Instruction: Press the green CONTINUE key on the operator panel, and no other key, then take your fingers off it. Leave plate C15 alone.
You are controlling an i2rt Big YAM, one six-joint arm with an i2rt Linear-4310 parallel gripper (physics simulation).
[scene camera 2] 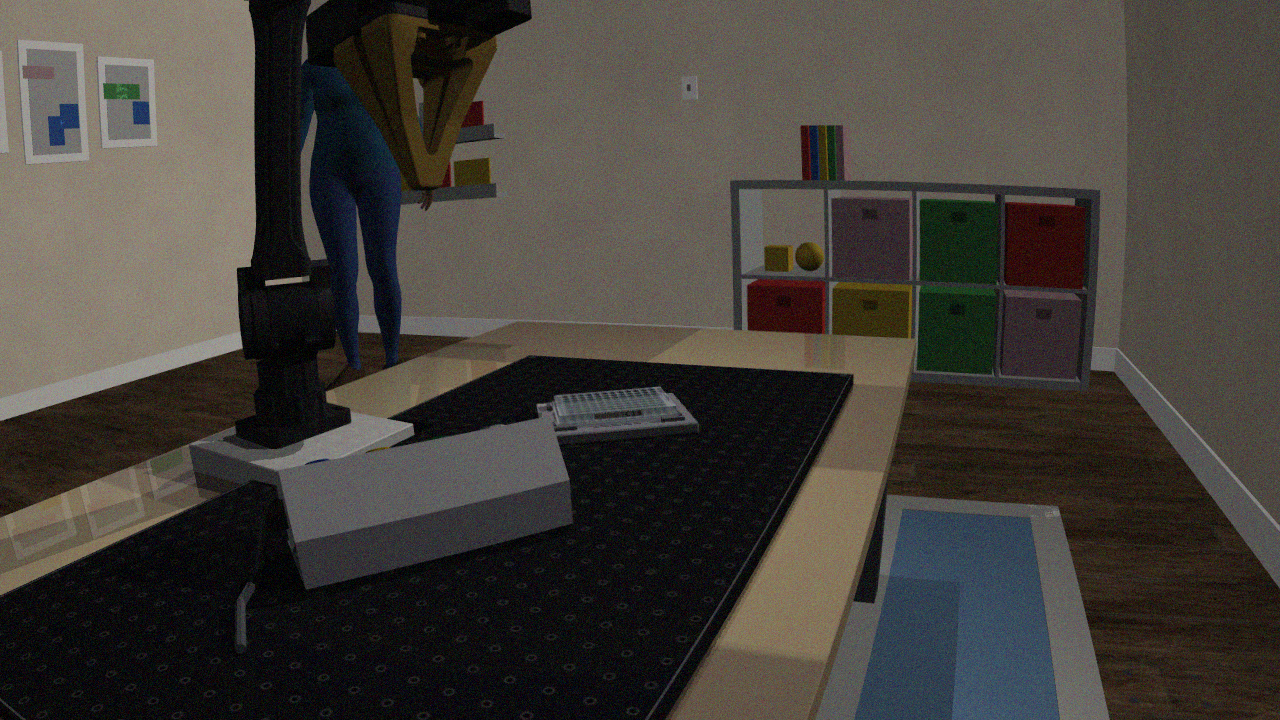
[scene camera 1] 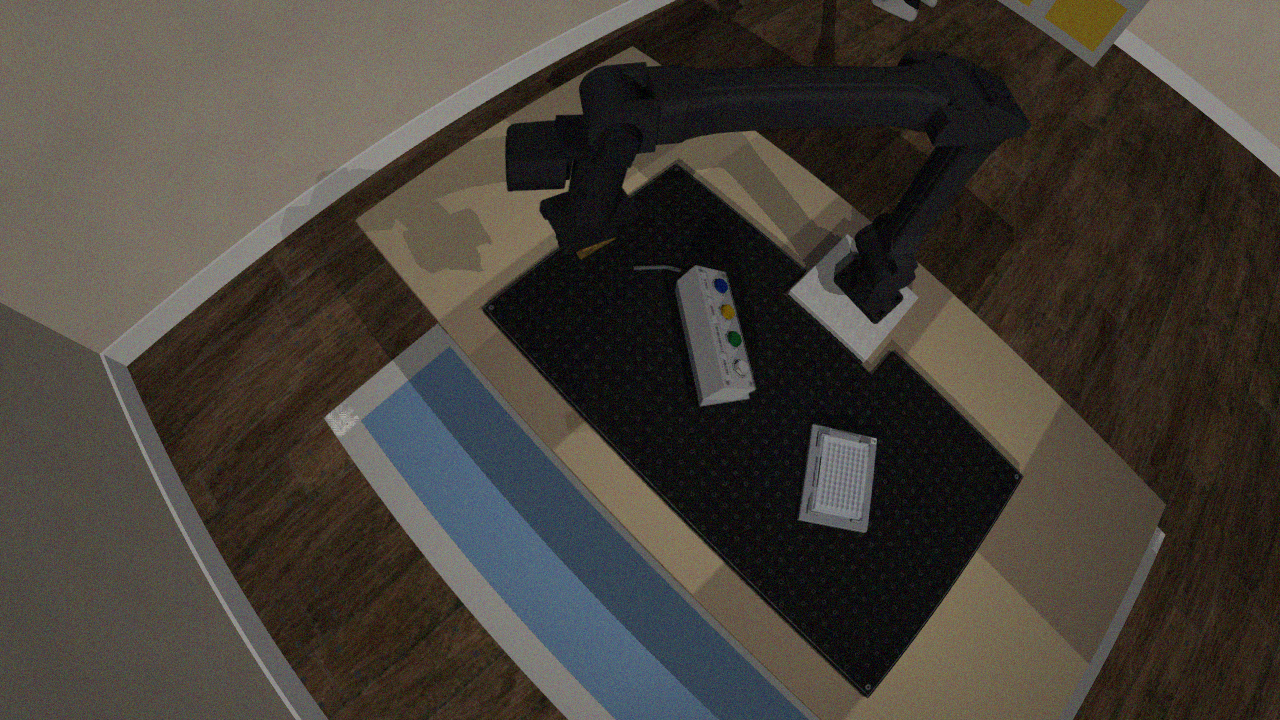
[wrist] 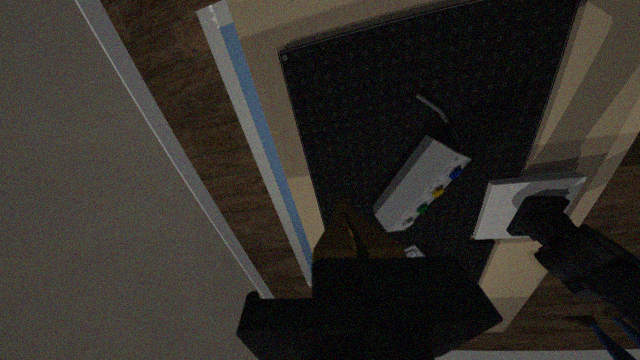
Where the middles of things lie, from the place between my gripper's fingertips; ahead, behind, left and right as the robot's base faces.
Right now the white well plate (scene camera 1: pixel 839 487) is 180 mm behind my hand, 450 mm to the left of it and 250 mm below it.
